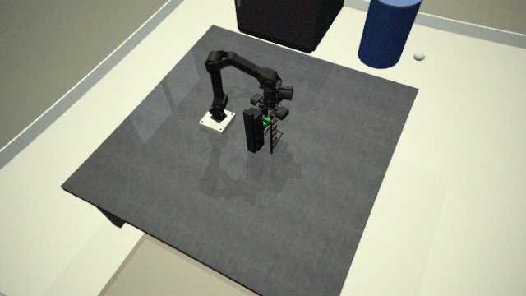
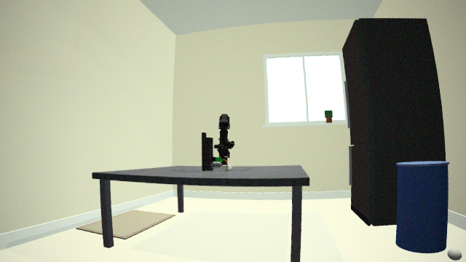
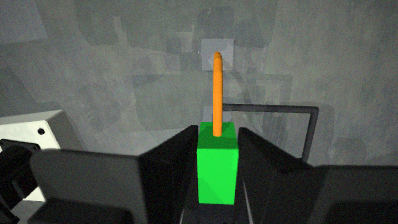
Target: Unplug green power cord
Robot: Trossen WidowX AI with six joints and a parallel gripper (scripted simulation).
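The green plug lies 1 cm ahead of my gripper tip and 5 cm to the right of it.
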